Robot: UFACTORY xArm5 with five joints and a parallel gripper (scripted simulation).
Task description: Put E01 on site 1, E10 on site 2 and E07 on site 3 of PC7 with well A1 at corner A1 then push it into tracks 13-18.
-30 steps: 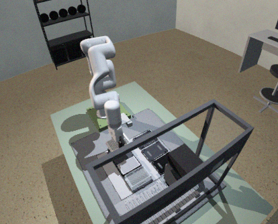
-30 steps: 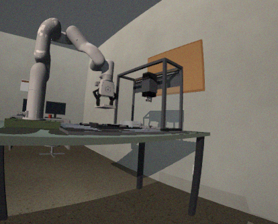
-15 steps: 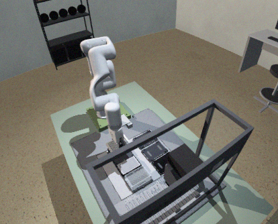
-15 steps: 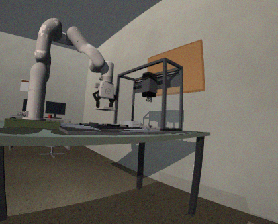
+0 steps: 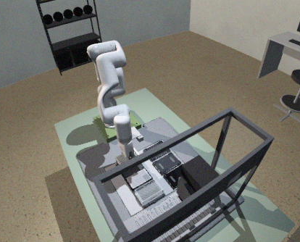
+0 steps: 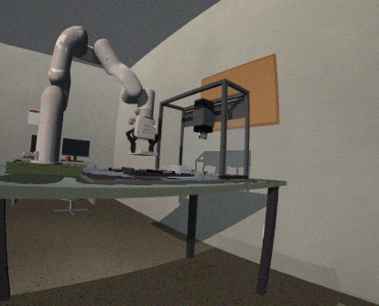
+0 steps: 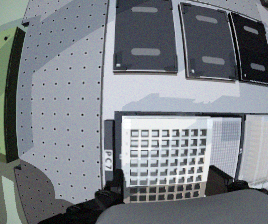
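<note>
Right now my hand is 100 mm short of the plate carrier PC7, 90 mm above it and 20 mm to the left of it. Also, from my hand: pale block: 200 mm ahead, 80 mm below, 40 mm to the right; deep-well block E07: 100 mm ahead, 90 mm below, 20 mm to the right; 96-well plate E01: 10 mm below.
</note>
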